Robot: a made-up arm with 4 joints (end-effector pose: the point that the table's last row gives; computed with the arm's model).
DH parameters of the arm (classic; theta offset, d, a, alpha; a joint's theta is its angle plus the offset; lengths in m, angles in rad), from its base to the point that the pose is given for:
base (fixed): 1.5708 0.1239 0 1.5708
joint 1: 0 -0.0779 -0.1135 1.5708
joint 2: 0 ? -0.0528 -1.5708
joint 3: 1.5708 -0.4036 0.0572 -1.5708
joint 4: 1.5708 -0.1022 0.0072 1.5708
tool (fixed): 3.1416 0.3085 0 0
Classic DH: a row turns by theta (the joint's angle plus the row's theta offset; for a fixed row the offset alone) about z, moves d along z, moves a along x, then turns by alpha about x.
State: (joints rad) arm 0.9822 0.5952 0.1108 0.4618
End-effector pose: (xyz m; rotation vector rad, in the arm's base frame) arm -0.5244 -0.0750 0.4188 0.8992 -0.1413 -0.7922
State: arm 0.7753 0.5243 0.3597 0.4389
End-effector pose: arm -0.5837 -0.0978 0.3565 0.9662 -0.2677 -0.7715
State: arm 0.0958 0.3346 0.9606 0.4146
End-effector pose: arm -0.6714 -0.2079 0.2680 0.9696 -0.5188 -0.5330
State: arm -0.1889 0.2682 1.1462 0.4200
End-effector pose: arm -0.6787 -0.2499 0.2919 0.8965 -0.5582 -0.4178
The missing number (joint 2, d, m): 0.1134
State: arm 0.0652 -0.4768 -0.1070 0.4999
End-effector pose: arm -0.6118 -0.3076 0.3026 0.0787 -0.5313 0.4761
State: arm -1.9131 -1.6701 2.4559 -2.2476
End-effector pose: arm -0.0131 0.1386 0.3573 -1.2490 -2.2807 0.0602
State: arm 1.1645 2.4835 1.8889 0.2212
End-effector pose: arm 0.0415 0.3206 0.5456 -0.6911 1.0369 2.8340
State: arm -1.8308 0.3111 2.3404 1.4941
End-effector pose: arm -0.8096 -0.0717 0.2092 0.5415 -1.7283 -0.2614
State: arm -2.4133 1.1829 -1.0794 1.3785
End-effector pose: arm -0.2608 -0.5313 -0.1463 2.3771 0.4547 -0.4750
